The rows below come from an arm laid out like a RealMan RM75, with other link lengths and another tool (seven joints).
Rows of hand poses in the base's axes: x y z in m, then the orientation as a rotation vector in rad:
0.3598 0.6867 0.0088 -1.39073 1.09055 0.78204
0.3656 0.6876 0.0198 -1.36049 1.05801 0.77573
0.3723 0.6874 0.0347 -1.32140 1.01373 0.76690
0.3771 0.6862 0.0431 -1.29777 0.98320 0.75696
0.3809 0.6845 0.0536 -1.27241 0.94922 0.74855
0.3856 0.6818 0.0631 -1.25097 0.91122 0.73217
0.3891 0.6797 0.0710 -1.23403 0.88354 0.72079
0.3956 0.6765 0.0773 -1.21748 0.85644 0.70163
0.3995 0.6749 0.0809 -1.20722 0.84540 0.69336
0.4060 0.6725 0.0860 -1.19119 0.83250 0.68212
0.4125 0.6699 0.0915 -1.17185 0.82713 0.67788
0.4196 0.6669 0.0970 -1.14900 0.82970 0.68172
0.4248 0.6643 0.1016 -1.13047 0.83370 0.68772
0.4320 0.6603 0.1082 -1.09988 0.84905 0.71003
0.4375 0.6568 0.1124 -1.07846 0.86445 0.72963
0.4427 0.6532 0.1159 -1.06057 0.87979 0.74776
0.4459 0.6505 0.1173 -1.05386 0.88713 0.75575
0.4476 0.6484 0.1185 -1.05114 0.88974 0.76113
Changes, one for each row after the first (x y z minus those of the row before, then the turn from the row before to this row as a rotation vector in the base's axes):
0.0058 0.0009 0.0110 0.03724 -0.02276 -0.00743
0.0067 -0.0002 0.0149 0.04914 -0.03123 -0.00889
0.0048 -0.0012 0.0084 0.03043 -0.02418 -0.00657
0.0038 -0.0017 0.0105 0.03377 -0.02544 -0.00501
0.0047 -0.0027 0.0095 0.03067 -0.03342 -0.00641
0.0035 -0.0021 0.0079 0.02349 -0.02392 -0.00483
0.0065 -0.0032 0.0063 0.02116 -0.02811 -0.00997
0.0039 -0.0016 0.0036 0.01139 -0.01129 -0.00599
0.0065 -0.0024 0.0051 0.01630 -0.01358 -0.00993
0.0065 -0.0026 0.0055 0.01740 -0.00376 -0.00957
0.0071 -0.0030 0.0055 0.01876 0.00706 -0.00861
0.0052 -0.0026 0.0046 0.01503 0.00879 -0.00565
0.0072 -0.0040 0.0066 0.02377 0.02792 -0.00371
0.0055 -0.0035 0.0042 0.01540 0.02530 -0.00130
0.0052 -0.0036 0.0035 0.01204 0.02402 -0.00058
0.0032 -0.0027 0.0014 0.00406 0.01085 0.00014
0.0017 -0.0021 0.0012 0.00232 0.00525 0.00172

